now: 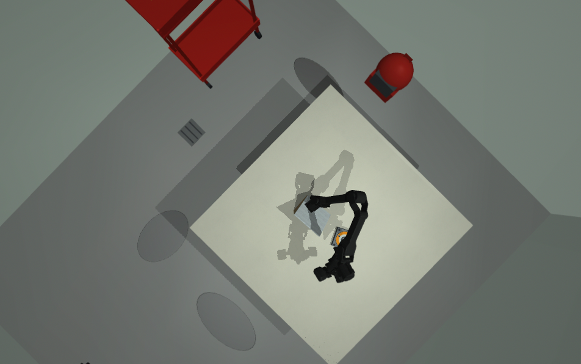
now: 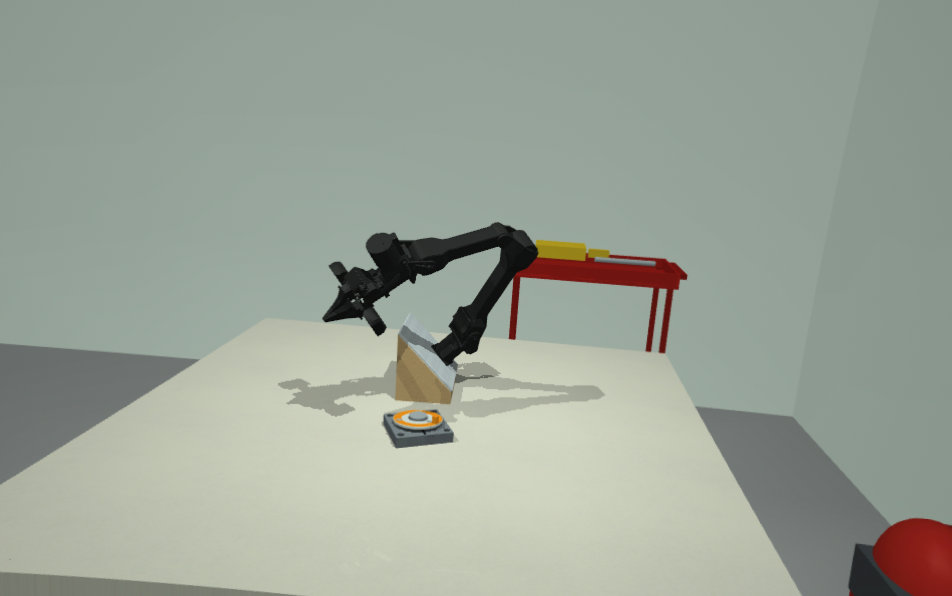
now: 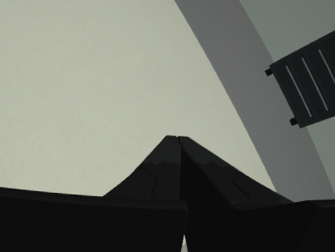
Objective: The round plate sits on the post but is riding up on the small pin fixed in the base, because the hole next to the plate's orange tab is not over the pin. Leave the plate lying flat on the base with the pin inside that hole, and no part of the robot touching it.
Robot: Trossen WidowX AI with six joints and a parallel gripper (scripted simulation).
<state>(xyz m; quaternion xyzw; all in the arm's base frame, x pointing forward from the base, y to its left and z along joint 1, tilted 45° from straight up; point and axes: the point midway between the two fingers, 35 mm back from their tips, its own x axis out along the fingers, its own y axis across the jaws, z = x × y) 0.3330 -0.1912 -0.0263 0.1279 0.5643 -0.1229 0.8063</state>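
The square grey base is 210 mm to the left of my gripper tip, 210 mm below it and 20 mm behind it.
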